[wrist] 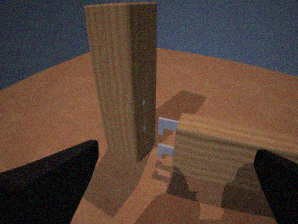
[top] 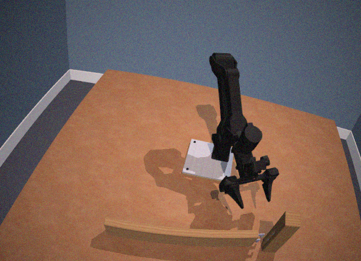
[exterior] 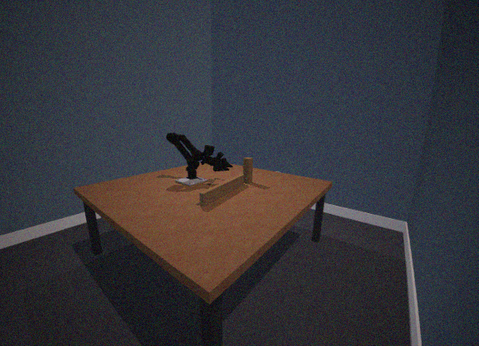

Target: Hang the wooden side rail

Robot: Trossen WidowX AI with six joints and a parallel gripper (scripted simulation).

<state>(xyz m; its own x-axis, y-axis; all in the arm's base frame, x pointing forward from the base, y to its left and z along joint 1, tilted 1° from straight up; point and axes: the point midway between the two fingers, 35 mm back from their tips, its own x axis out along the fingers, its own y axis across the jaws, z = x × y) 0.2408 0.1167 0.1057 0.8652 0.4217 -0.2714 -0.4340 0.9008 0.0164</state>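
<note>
My gripper tip is now 8 cm short of the wooden headboard post, 9 cm to the right of it and 2 cm above it.
</note>
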